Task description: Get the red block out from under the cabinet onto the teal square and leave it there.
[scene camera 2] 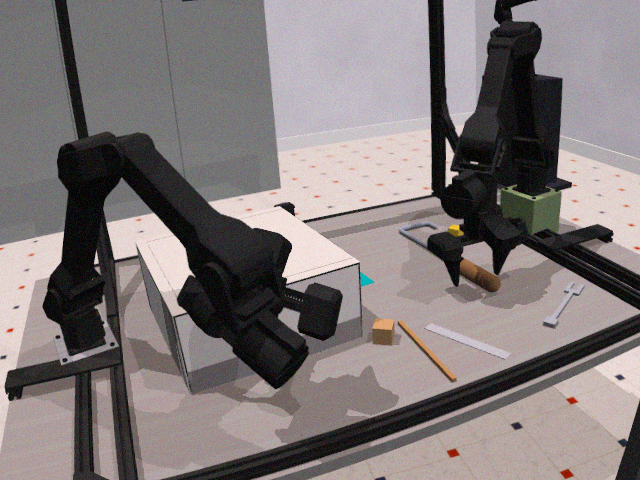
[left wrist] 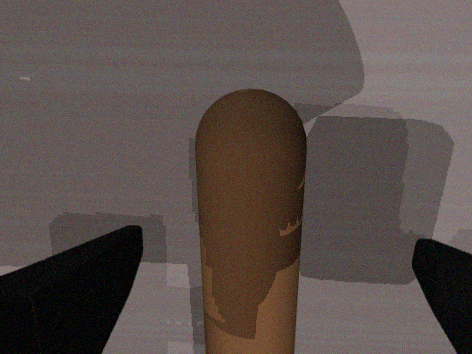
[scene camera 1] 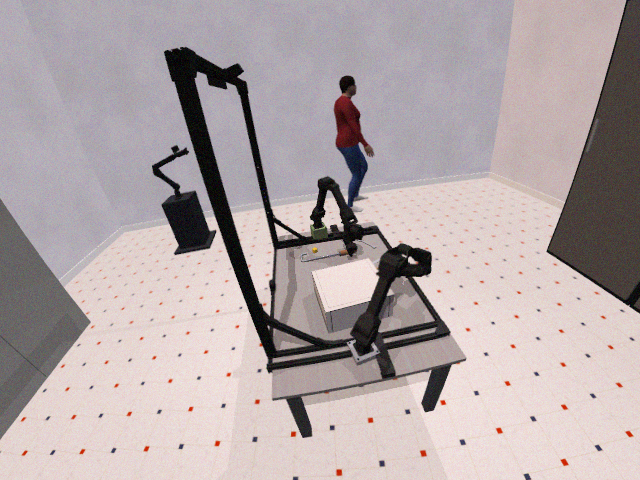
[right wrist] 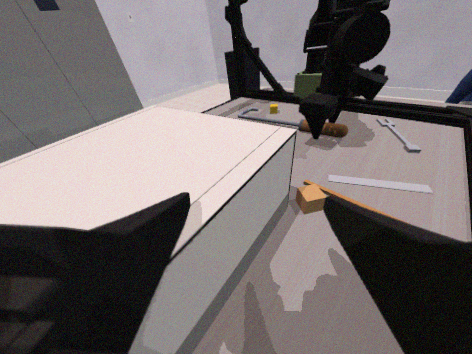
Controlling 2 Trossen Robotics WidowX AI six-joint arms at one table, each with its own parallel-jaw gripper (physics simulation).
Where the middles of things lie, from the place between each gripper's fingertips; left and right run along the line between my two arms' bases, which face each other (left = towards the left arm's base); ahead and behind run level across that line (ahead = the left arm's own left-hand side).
Now: right hand 17 cm past the white cabinet (scene camera 2: pixel 204 362), 7 cm above it and 4 cm to the left of it. The rest, counted from my right hand: flat metal strip (right wrist: pixel 332 178) 24 cm to the left, 14 cm below, 8 cm ahead; hook tool (scene camera 2: pixel 486 280) 42 cm to the left, 18 cm behind, 12 cm below.
I see my left gripper 130 mm past the hook tool and 50 mm to the right of it. Also, from my left hand: flat metal strip (130 mm to the right, 130 mm ahead, 10 mm below); white cabinet (410 mm to the right, 110 mm behind, 50 mm above).
